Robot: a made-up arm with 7 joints. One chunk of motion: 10 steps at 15 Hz.
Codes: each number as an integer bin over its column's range. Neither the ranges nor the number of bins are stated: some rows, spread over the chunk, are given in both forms.
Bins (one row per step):
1: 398 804 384 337 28 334
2: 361 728 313 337 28 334
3: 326 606 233 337 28 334
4: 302 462 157 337 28 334
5: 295 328 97 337 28 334
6: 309 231 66 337 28 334
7: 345 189 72 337 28 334
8: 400 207 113 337 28 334
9: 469 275 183 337 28 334
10: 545 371 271 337 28 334
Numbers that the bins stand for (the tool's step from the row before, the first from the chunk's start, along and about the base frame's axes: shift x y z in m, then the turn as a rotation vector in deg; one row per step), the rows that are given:
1: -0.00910 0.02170 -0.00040 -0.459 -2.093 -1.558
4: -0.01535 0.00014 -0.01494 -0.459 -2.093 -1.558
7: -0.01255 -0.01708 -0.02039 -0.459 -2.093 -1.558
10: 0.00046 -0.00560 -0.00764 -0.459 -2.093 -1.558
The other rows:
2: -0.01151 0.01691 -0.00495 -0.459 -2.093 -1.558
3: -0.01379 0.00922 -0.01007 -0.459 -2.093 -1.558
5: -0.01581 -0.00832 -0.01879 -0.459 -2.093 -1.558
6: -0.01489 -0.01443 -0.02077 -0.459 -2.093 -1.558
8: -0.00897 -0.01595 -0.01776 -0.459 -2.093 -1.558
9: -0.00448 -0.01166 -0.01328 -0.459 -2.093 -1.558

